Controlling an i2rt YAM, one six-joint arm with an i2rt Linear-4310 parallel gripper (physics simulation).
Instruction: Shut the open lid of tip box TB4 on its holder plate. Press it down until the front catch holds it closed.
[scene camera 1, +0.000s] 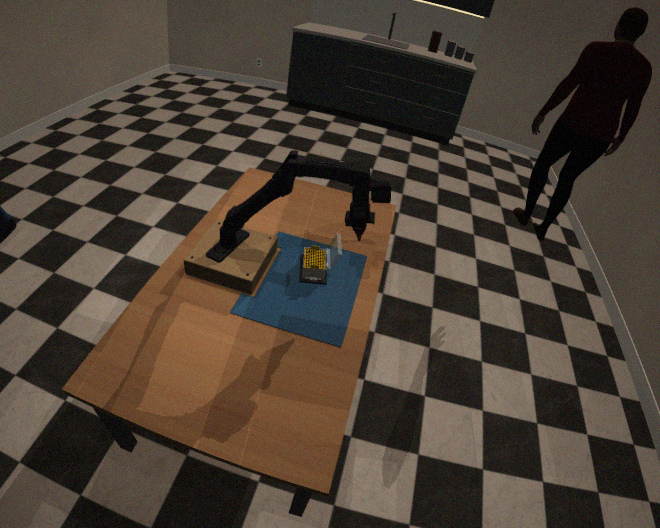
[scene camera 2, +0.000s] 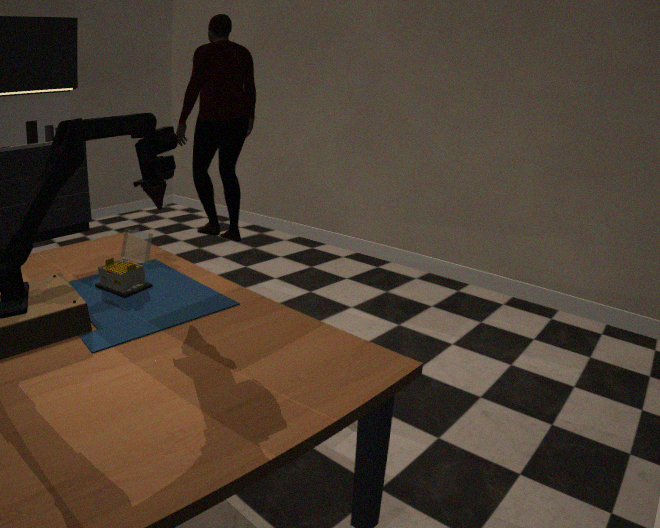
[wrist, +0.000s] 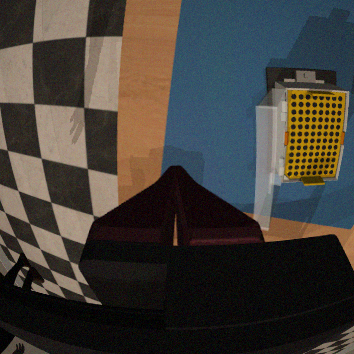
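Pixels of known places: gripper, fingertip midpoint: (scene camera 1: 359, 240) (scene camera 2: 160, 209) (wrist: 175, 174); arm's base, link origin: (scene camera 1: 228, 244) (scene camera 2: 14, 300).
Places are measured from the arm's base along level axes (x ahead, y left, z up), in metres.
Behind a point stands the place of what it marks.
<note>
The tip box TB4 (scene camera 1: 314, 258) @[x 0.306, y 0.137, z -0.013 m] (scene camera 2: 122, 274) (wrist: 314, 135) @[x 0.310, y 0.136, z -0.013 m], grey with a yellow perforated rack on top, sits on its dark holder plate (scene camera 1: 313, 280) @[x 0.342, y 0.070, z -0.057 m] (scene camera 2: 146, 286) @[x 0.369, y 0.082, z -0.063 m] (wrist: 272, 79) @[x 0.375, y 0.101, z -0.062 m]. Its clear lid (scene camera 1: 334, 251) @[x 0.367, y 0.176, z 0.026 m] (scene camera 2: 136, 246) @[x 0.370, y 0.174, z 0.030 m] (wrist: 263, 165) @[x 0.387, y 0.164, z 0.073 m] stands open, roughly upright, along the box side facing the table's outer long edge. My gripper (scene camera 1: 359, 238) @[x 0.452, y 0.167, z 0.128 m] (scene camera 2: 160, 207) @[x 0.452, y 0.167, z 0.128 m] (wrist: 175, 174) @[x 0.452, y 0.167, z 0.128 m] is shut and empty. It points down above and beyond the open lid, on the side away from the box, apart from lid and box. Whether the box label reads TB4 cannot be made out.
A blue mat (scene camera 1: 308, 319) @[x 0.410, y -0.100, z -0.070 m] (scene camera 2: 203, 308) @[x 0.467, y -0.129, z -0.070 m] (wrist: 215, 60) @[x 0.452, y 0.109, z -0.070 m] lies under the holder plate. The arm stands on a wooden base block (scene camera 1: 220, 278) @[x 0.062, y -0.134, z -0.036 m] (scene camera 2: 44, 330) @[x 0.068, y -0.133, z -0.037 m]. The wooden table's (scene camera 1: 286, 396) @[x 0.491, y -0.399, z -0.073 m] (scene camera 2: 330, 357) @[x 0.595, y -0.476, z -0.073 m] (wrist: 145, 65) @[x 0.540, y 0.147, z -0.073 m] long edge runs close to the gripper. A person (scene camera 1: 611, 93) (scene camera 2: 225, 82) stands beyond the table.
</note>
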